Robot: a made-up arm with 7 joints.
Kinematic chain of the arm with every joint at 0, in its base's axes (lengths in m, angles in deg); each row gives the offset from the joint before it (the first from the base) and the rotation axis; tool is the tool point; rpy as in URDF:
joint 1: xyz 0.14 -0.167 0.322 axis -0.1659 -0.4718 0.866
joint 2: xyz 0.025 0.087 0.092 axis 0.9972 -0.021 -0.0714
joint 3: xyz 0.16 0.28 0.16 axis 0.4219 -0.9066 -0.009
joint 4: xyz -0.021 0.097 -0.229 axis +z
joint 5: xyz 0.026 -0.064 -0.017 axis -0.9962 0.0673 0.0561
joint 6: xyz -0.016 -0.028 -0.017 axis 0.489 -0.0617 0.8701
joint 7: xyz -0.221 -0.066 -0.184 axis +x
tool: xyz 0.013 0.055 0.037 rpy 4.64 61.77 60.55
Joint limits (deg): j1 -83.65..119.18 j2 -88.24..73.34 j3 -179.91..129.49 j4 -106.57..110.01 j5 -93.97..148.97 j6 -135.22..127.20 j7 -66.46..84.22
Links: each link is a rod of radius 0.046 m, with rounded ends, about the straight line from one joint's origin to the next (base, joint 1, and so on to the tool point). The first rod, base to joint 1, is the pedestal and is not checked.
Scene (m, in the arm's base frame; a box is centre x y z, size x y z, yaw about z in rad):
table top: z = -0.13
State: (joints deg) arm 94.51 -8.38 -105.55 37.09 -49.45 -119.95 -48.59
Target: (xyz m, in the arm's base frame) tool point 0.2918 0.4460 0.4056
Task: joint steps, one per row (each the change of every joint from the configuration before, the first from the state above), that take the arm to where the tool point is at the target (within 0.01 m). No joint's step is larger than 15 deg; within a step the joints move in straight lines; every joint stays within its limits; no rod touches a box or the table.
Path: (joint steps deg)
1: -14.26 -3.76 -0.07 1.26 -5.57 1.12 2.33
2: -14.27 -3.76 -0.07 1.25 -5.56 1.12 2.32
3: -14.26 -3.76 -0.08 1.26 -5.57 1.12 2.33
4: -14.27 -3.76 -0.07 1.26 -5.56 1.12 2.32
5: -14.26 -3.76 -0.07 1.25 -5.57 1.12 2.33
6: -14.26 -3.76 -0.07 1.26 -5.56 1.12 2.32
7: -14.27 -3.76 -0.07 1.26 -5.56 1.12 2.33
8: -14.26 -3.76 -0.07 1.25 -5.57 1.12 2.32

